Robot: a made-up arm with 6 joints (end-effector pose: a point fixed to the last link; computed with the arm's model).
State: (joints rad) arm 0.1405 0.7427 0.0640 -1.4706 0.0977 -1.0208
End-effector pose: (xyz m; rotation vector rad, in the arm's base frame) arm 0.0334 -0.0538 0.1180 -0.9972 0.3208 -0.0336
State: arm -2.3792 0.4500 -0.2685 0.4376 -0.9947 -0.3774
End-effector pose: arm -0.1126 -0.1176 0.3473 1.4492 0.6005 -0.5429
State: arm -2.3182 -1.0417 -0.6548 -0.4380 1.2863 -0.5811
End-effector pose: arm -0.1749 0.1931 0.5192 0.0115 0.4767 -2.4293
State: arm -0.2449 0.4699 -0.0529 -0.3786 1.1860 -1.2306
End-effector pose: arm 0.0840 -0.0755 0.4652 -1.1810 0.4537 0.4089
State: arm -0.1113 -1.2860 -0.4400 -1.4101 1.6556 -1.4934
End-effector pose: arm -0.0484 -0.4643 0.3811 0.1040 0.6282 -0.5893
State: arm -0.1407 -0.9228 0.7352 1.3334 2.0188 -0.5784
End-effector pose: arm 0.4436 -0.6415 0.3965 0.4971 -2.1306 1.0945
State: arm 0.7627 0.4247 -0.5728 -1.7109 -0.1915 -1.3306
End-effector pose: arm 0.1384 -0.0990 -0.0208 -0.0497 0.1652 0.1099
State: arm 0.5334 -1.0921 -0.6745 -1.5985 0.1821 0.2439
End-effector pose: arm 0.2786 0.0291 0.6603 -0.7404 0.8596 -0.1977
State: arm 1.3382 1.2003 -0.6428 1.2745 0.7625 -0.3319
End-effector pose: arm -0.2261 0.0970 0.6178 -1.8610 -0.3609 2.4240
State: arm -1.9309 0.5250 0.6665 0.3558 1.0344 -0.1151
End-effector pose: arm -0.0005 -0.1633 0.7021 -1.0140 0.4885 0.1665
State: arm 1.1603 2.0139 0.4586 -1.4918 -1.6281 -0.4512
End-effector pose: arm 0.1865 -0.1664 -0.0188 -1.6756 0.4360 0.5544
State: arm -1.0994 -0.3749 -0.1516 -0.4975 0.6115 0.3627
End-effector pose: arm -0.0829 0.2465 0.6018 -1.3205 0.3431 -0.9274
